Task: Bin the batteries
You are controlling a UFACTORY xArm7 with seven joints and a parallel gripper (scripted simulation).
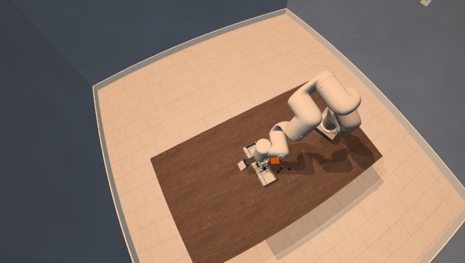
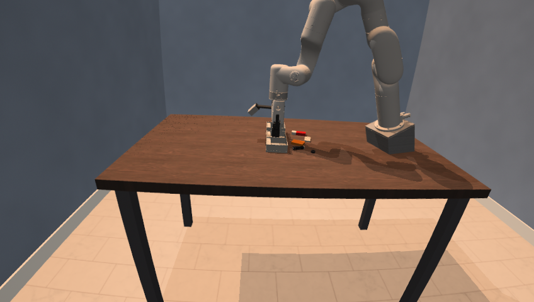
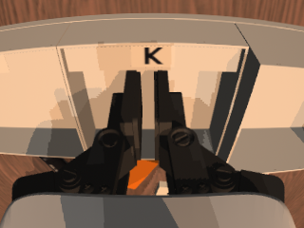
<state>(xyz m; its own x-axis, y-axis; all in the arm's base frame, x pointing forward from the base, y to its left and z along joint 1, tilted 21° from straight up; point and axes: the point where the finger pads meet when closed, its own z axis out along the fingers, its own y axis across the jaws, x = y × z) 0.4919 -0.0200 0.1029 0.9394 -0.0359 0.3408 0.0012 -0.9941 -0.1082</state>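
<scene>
Right now my hand is 1 cm above the bin marked K. The rest, counted from my hand: black cylindrical battery (9 cm behind, 8 cm to the left, 3 cm below); orange block (10 cm behind, 3 cm below, 2 cm to the left); red-and-white block (11 cm behind, 10 cm to the right, 3 cm below).
</scene>
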